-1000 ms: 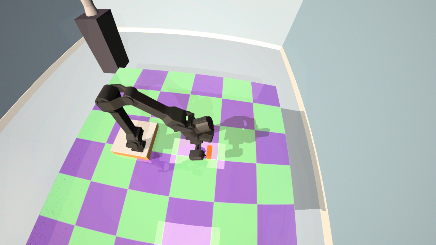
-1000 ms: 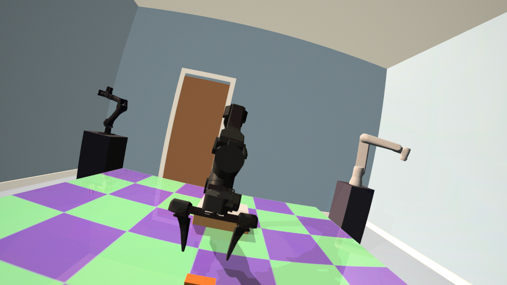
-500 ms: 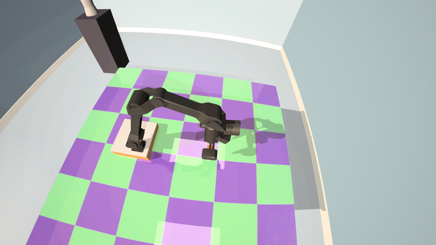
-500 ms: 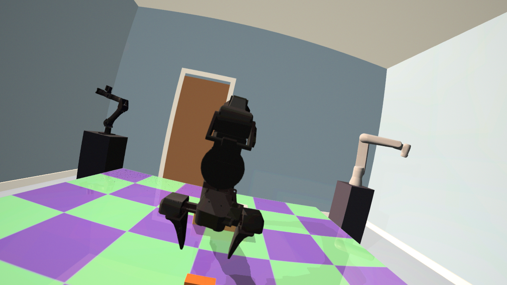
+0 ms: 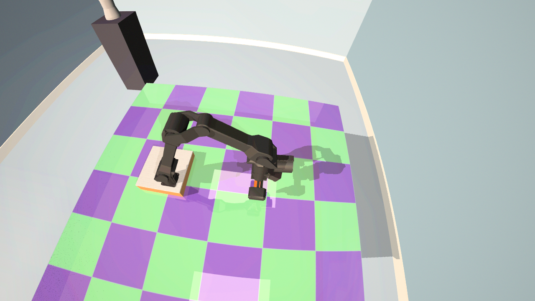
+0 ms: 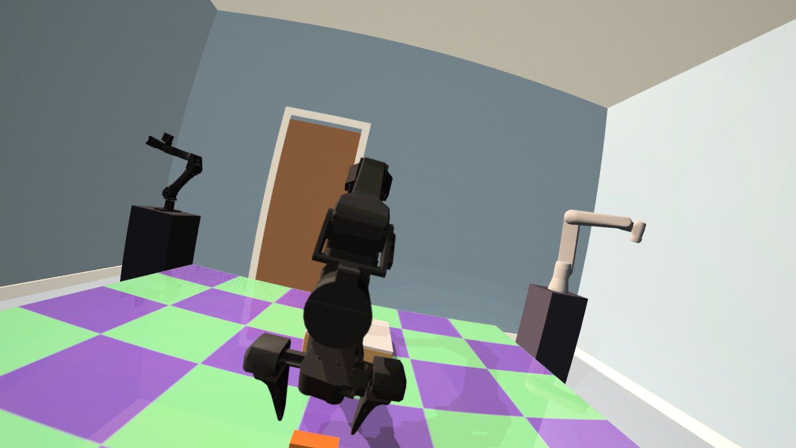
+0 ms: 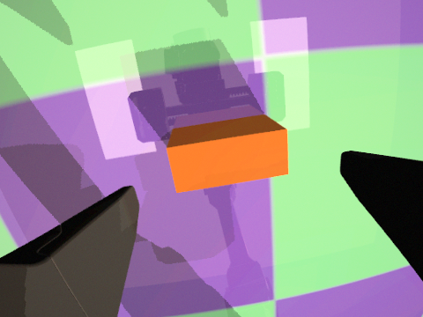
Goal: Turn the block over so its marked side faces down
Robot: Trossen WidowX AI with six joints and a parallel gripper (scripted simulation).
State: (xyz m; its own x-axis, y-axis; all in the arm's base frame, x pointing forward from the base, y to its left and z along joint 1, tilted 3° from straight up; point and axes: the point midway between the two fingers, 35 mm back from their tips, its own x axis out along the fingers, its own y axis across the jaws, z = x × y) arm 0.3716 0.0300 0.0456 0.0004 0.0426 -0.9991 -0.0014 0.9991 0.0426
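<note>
Now: gripper tip 1 cm past the block and 4 cm above it.
</note>
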